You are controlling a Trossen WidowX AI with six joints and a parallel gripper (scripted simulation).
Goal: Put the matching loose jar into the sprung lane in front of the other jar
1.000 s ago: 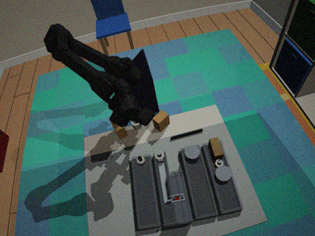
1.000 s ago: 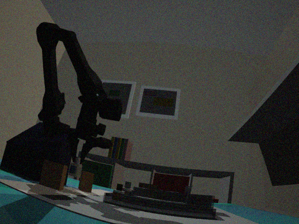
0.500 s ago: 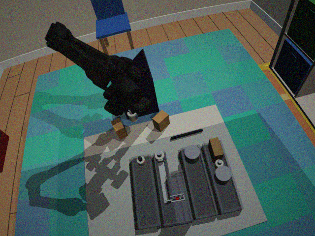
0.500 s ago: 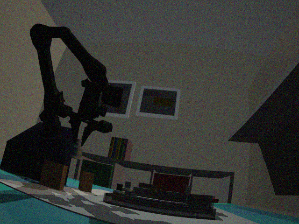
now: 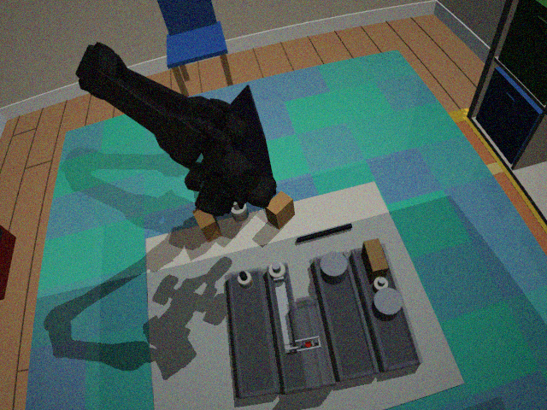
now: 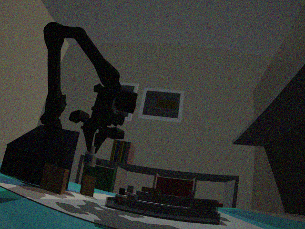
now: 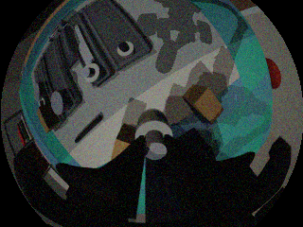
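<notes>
My gripper tip is now 280 mm short of the sprung lane, 120 mm above it and 70 mm to the right of it. Also, from my gripper tip: black bar: 190 mm to the left, 140 mm below, 40 mm ahead.
</notes>
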